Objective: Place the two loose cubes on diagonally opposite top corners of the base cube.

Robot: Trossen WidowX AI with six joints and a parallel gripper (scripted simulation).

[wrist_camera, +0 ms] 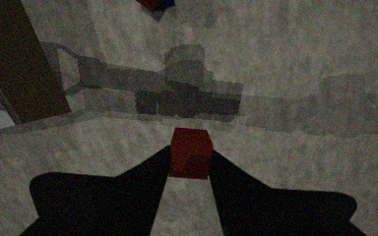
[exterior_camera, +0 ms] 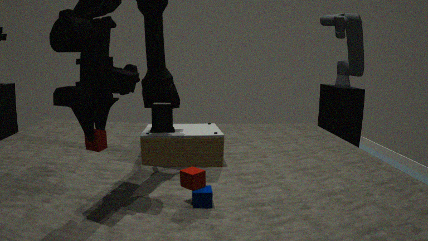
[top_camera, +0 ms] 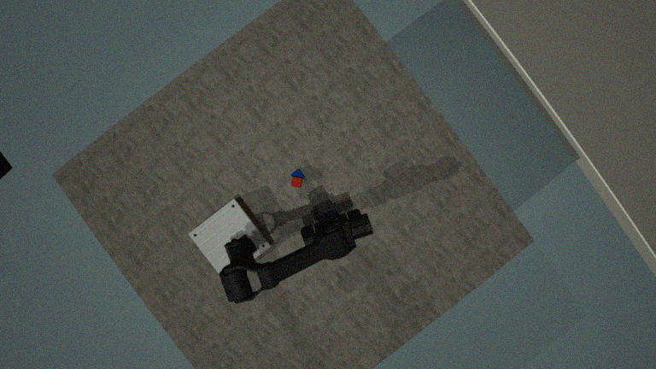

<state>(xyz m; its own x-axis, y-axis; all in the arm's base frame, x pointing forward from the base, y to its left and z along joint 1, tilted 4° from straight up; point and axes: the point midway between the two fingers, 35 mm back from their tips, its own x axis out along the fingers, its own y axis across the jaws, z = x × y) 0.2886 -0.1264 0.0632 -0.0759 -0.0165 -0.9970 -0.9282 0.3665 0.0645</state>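
My gripper tip is 19 cm to the right of the blue cube, 10 cm above it and 1 cm short of it.
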